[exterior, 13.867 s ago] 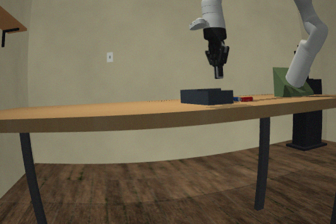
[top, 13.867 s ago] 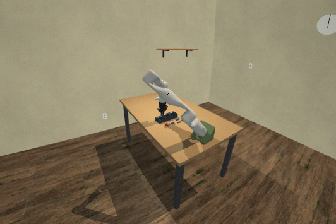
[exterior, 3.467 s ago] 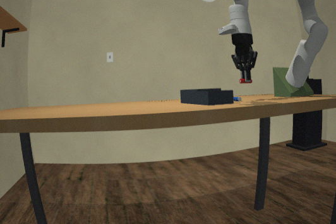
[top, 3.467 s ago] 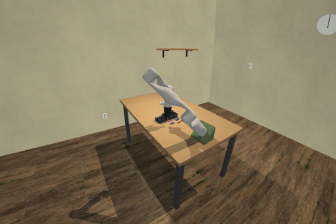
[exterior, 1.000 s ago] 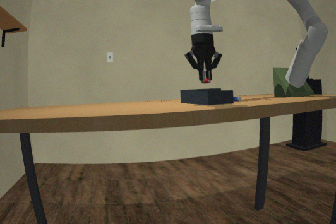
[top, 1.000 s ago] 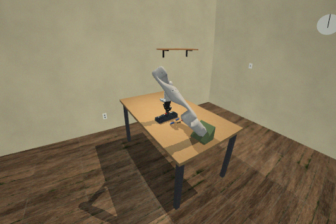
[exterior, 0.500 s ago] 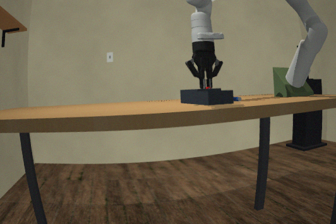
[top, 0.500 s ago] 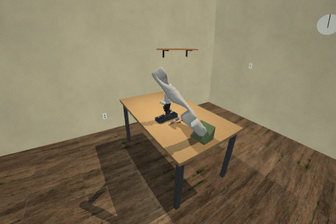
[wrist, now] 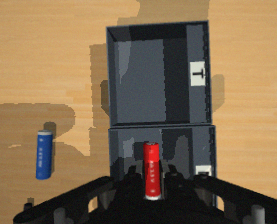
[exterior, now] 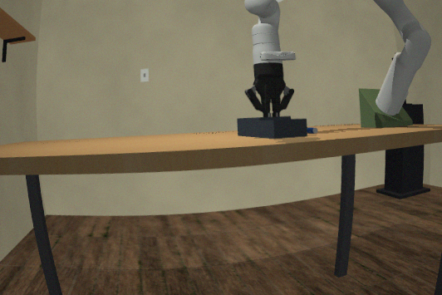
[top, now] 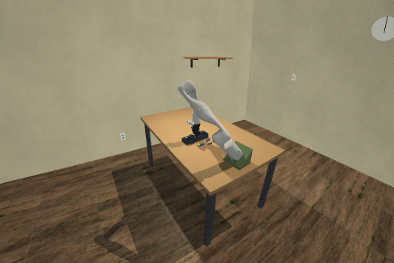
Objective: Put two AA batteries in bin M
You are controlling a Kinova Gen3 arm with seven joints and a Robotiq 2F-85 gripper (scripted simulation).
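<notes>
Right now the dark bin is 2 cm below my hand and 1 cm ahead of it. Round my hand: red AA battery 13 cm to the right, 13 cm behind, 3 cm below; black screw 13 cm behind, 8 cm to the right, 3 cm below; blue AA battery 11 cm behind, 3 cm below.
</notes>
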